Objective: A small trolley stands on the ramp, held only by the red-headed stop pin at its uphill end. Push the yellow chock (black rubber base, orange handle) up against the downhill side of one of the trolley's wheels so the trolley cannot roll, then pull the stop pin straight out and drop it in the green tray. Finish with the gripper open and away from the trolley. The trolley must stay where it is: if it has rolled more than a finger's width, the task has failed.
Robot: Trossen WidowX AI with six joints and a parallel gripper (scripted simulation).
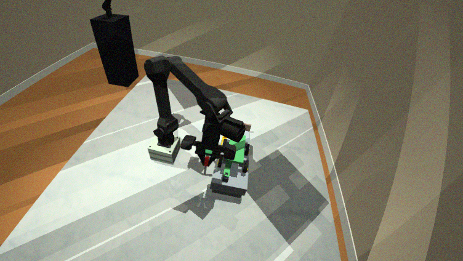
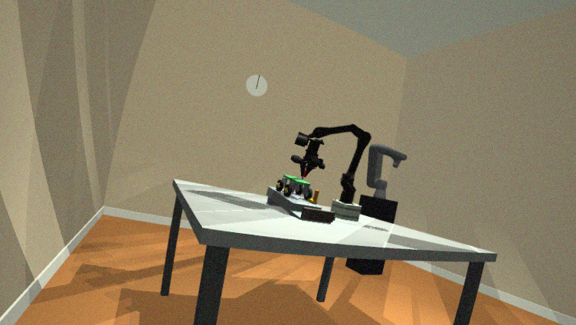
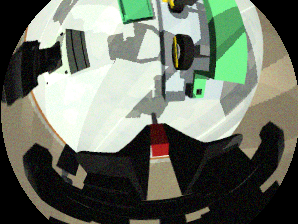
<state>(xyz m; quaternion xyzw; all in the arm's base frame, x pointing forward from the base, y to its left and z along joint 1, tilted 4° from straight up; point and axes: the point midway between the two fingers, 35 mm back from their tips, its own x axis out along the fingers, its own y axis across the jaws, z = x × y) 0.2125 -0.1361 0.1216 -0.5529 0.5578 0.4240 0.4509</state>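
The yellow chock lies 230 mm to the left of my gripper tip, 90 mm below it and 50 mm ahead of it. The rest, counted from my gripper tip: green-topped trolley (130 mm to the left, 110 mm ahead, 60 mm below); dark brown block (400 mm to the left, 150 mm below, 110 mm ahead); red-headed stop pin (right at my gripper tip).
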